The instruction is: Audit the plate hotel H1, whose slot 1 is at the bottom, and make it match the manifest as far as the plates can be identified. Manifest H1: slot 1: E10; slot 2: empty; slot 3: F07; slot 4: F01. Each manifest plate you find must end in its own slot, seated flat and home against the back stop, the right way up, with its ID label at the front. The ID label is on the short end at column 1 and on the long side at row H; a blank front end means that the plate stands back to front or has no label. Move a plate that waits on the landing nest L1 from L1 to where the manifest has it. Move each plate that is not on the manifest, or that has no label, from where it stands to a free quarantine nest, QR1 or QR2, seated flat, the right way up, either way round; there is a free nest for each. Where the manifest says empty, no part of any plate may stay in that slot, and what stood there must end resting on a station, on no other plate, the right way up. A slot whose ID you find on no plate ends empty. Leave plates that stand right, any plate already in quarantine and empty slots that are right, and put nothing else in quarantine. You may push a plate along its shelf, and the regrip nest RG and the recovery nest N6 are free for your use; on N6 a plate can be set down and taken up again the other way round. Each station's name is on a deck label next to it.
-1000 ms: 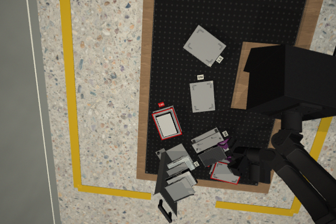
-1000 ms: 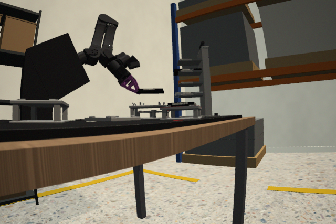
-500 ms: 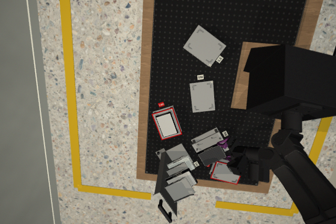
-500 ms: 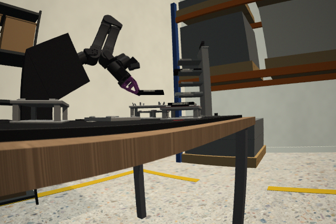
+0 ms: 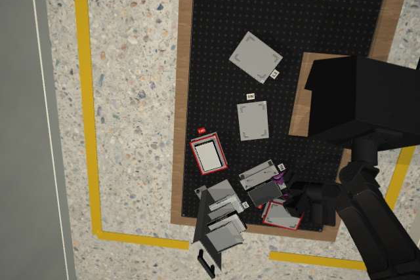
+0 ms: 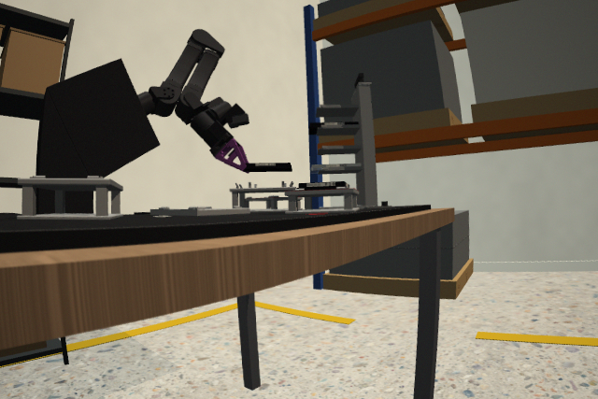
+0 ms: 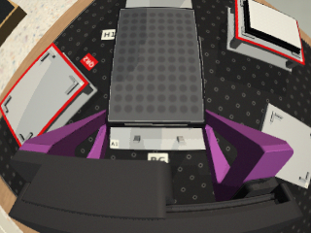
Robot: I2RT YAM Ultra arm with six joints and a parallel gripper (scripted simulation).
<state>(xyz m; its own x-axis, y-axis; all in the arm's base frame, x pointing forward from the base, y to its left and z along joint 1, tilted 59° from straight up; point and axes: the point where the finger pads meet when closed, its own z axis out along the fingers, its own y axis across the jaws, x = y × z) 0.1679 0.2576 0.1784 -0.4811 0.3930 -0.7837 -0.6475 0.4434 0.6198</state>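
Now: hand 6 cm above the regrip nest RG, 4 cm short of it and 3 cm to the right of it. Round my hand: quarantine nest QR2 (19 cm to the left, 10 cm behind, 8 cm below); then H1 deck label (19 cm to the left, 12 cm below, 8 cm ahead); then white well plate (18 cm ahead, 15 cm to the left, 1 cm below).
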